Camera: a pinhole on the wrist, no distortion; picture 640 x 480 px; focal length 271.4 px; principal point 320.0 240.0 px. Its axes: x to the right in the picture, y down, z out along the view. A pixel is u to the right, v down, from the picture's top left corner.
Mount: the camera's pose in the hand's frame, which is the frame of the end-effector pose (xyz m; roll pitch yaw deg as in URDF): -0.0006 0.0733 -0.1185 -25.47 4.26 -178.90
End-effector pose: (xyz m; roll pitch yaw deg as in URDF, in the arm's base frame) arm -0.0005 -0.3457 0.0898 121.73 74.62 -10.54
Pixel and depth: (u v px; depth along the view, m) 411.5 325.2 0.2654
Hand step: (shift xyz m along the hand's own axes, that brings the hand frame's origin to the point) -0.1013 -0.1180 0.0781
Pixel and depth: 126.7 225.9 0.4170
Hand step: 0.2699 -0.0813 0.2883
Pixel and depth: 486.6 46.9 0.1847
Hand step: -0.1310 0.1100 0.0957
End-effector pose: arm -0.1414 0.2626 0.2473 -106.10 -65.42 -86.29
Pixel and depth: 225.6 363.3 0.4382
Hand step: 0.1354 -0.2923 0.2020
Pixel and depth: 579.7 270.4 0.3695
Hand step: -0.3728 -0.1301 0.1702
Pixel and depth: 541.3 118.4 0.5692
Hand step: -0.5094 0.0490 0.4689
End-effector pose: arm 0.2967 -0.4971 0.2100 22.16 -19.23 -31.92
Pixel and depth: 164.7 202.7 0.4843
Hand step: 0.2440 -0.0702 0.3667
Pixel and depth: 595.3 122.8 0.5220
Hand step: -0.5703 0.0414 0.4088
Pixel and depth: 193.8 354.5 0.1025
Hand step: 0.0430 -0.0090 -0.0412
